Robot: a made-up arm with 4 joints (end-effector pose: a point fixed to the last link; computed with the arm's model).
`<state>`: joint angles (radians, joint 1 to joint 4).
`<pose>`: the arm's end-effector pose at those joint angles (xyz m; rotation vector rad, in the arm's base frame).
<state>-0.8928 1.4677 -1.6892 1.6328</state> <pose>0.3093 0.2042 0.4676 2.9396 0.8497 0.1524</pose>
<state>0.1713 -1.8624 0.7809 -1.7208</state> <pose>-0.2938 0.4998 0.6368 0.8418 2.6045 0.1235</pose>
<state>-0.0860 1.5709 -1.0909 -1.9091</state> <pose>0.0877 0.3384 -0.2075 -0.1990 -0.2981 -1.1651</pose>
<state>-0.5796 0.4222 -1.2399 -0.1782</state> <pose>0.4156 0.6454 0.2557 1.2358 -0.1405 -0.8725</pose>
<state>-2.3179 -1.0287 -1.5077 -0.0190</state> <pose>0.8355 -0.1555 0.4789 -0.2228 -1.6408 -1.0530</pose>
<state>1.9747 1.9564 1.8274 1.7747</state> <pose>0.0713 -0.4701 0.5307 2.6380 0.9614 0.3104</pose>
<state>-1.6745 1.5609 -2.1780 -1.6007</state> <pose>0.0916 -0.0047 -0.2451 0.0331 -0.0011 2.4304</pose>
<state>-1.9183 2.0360 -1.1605 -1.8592</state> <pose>0.3683 0.0339 -0.3247 -0.1675 0.6279 -2.9488</pose>
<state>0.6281 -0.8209 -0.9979 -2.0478</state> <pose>-0.4380 0.1054 0.6835 1.7927 -1.9763 -0.6297</pose>
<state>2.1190 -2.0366 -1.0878 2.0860</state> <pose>-0.1182 -0.5926 -0.1716 -0.4271 -0.6272 3.0063</pose>
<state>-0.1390 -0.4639 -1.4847 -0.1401</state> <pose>-0.1254 0.7383 0.5353 1.4434 -0.5881 0.1328</pose>
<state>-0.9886 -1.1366 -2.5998 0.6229</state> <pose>-0.2517 0.7497 0.3480 1.1882 -0.8208 1.2407</pose>
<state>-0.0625 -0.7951 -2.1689 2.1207</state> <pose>-0.6199 0.1017 0.1872 0.2751 0.7208 2.1964</pose>
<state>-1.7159 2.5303 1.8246 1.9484</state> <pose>0.2130 0.2258 0.5821 0.3964 -2.6593 -1.3048</pose>
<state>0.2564 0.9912 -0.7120 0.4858</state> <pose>-0.5561 0.6811 0.1324 0.5662 1.4909 0.0049</pose>
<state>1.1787 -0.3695 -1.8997 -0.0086</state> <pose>-0.6378 -0.0499 0.6564 1.8416 0.8977 1.1136</pose>
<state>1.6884 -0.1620 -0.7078 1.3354</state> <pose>-0.6143 -0.5842 0.1851 -0.5706 1.3901 1.9252</pose>
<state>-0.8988 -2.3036 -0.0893 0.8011</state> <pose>0.5270 0.3678 0.3264 -0.6641 -1.3812 -0.6226</pose>
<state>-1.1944 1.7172 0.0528 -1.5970</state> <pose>0.4342 0.5595 -0.2408 0.0754 0.1023 -1.1403</pose>
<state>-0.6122 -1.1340 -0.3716 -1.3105</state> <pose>0.2606 0.5792 0.5869 -0.2711 -2.4666 -0.3074</pose>
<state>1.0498 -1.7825 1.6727 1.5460</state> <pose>-0.0386 0.1113 0.0030 0.2028 -0.0687 -0.6232</pose>
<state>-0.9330 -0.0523 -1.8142 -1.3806</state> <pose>0.3026 0.0515 0.5409 1.0419 -1.7932 -1.7997</pose>
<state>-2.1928 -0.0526 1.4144 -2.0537</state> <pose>0.3268 -0.3501 -0.1049 -1.6934 0.0232 -0.1920</pose>
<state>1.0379 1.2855 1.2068 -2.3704</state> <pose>-0.7296 -0.0635 -0.1511 0.8748 -0.7744 2.1505</pose>
